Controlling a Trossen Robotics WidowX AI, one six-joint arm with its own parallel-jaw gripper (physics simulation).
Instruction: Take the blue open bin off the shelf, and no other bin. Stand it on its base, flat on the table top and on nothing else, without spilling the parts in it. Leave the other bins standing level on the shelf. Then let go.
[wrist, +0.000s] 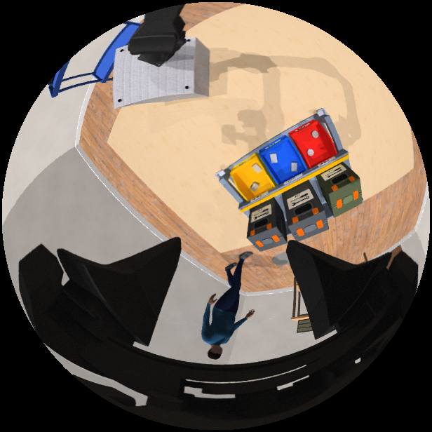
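The blue open bin stands in the middle of the shelf, with small light parts in it. The yellow bin is on its left and the red bin on its right in the wrist view, both with parts inside. My gripper is open and empty, its two black fingers wide apart at the lower part of the view. It is apart from the bins, which appear above the gap between the fingertips. The undersides of the bins are hidden.
Two dark cases and a green case with orange latches stand along the shelf's yellow-edged side. The light table top surrounds the shelf. A grey metal block with the arm's black base is at upper left. A person shows beyond the table.
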